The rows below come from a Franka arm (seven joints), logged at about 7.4 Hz.
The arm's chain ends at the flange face. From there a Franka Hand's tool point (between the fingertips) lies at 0.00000 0.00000 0.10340 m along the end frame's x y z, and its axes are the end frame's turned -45 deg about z.
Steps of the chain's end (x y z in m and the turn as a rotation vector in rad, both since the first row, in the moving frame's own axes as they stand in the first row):
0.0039, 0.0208, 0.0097, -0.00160, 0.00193, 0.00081
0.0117, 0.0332, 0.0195, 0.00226, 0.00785, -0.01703
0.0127, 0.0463, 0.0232, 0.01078, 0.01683, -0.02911
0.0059, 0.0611, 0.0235, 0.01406, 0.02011, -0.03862
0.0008, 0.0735, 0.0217, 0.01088, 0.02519, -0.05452
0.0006, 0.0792, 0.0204, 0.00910, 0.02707, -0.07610
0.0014, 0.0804, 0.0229, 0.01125, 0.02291, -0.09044
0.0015, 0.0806, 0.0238, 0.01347, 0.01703, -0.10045
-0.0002, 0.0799, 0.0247, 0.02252, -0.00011, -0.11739
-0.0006, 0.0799, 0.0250, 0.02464, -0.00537, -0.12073
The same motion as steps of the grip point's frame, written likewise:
-0.0119, 0.0177, 0.0097, -0.00250, 0.00023, 0.00081
-0.0145, 0.0322, 0.0195, -0.00395, 0.00715, -0.01703
-0.0217, 0.0421, 0.0232, -0.00428, 0.01952, -0.02911
-0.0365, 0.0478, 0.0235, -0.00428, 0.02416, -0.03862
-0.0487, 0.0535, 0.0217, -0.01012, 0.02551, -0.05452
-0.0529, 0.0576, 0.0204, -0.01271, 0.02558, -0.07610
-0.0533, 0.0586, 0.0229, -0.00824, 0.02415, -0.09044
-0.0537, 0.0582, 0.0238, -0.00252, 0.02157, -0.10045
-0.0551, 0.0546, 0.0247, 0.01600, 0.01585, -0.11739
-0.0556, 0.0538, 0.0250, 0.02122, 0.01363, -0.12073

